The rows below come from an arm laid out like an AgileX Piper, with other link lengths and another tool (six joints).
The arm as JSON. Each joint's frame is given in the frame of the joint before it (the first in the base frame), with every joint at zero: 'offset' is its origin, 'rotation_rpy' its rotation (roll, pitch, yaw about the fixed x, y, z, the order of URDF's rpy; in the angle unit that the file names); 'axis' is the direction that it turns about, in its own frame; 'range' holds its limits. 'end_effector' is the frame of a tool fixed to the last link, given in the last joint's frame.
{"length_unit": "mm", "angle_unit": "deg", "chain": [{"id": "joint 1", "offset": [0.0, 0.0, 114.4], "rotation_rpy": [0.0, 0.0, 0.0], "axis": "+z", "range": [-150.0, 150.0]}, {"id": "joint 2", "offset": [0.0, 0.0, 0.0], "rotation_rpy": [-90.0, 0.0, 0.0], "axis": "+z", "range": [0.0, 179.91]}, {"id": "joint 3", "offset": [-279.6, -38.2, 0.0], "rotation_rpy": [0.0, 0.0, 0.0], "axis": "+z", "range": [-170.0, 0.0]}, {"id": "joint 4", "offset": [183.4, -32.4, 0.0], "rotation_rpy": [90.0, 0.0, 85.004], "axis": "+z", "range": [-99.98, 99.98]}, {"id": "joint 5", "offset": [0.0, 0.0, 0.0], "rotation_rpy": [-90.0, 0.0, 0.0], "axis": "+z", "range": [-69.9, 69.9]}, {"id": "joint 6", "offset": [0.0, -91.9, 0.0], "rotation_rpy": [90.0, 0.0, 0.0], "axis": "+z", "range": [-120.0, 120.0]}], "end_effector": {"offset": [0.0, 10.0, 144.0], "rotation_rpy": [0.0, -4.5, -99.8]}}
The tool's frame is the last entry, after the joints.
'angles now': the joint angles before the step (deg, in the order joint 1, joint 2, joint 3, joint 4, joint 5, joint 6). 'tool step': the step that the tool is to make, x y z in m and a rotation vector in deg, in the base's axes. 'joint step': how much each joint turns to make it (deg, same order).
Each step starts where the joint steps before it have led.
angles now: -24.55 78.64 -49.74 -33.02 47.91 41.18
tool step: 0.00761 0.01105 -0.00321 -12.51 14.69 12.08
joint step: 17.90 5.20 2.86 -17.13 10.35 9.33
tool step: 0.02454 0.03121 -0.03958 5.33 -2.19 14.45
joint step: 0.13 0.12 10.26 -4.65 -18.96 0.56
